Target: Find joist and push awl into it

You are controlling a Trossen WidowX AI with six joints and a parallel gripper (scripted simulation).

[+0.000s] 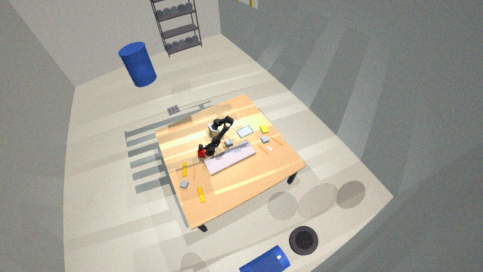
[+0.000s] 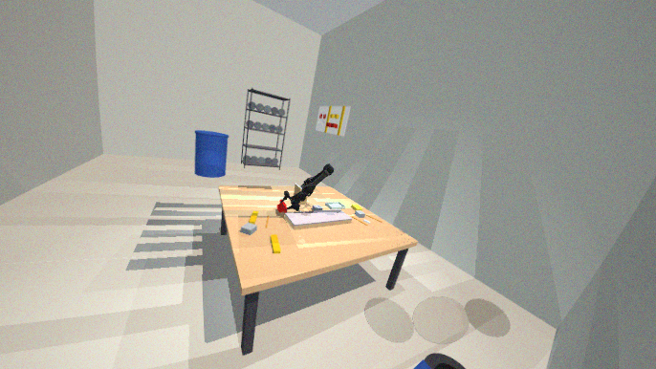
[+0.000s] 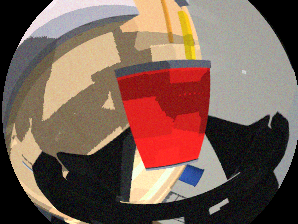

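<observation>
My gripper tip is now 20 mm past the red stud finder, 10 mm to the left of it and 20 mm above it. From my gripper tip the other things lie so: yellow block (130 mm ahead, 750 mm to the left, 30 mm below); awl (50 mm ahead, 140 mm to the left, 40 mm below); light blue tray (20 mm ahead, 550 mm to the left, 30 mm below).
</observation>
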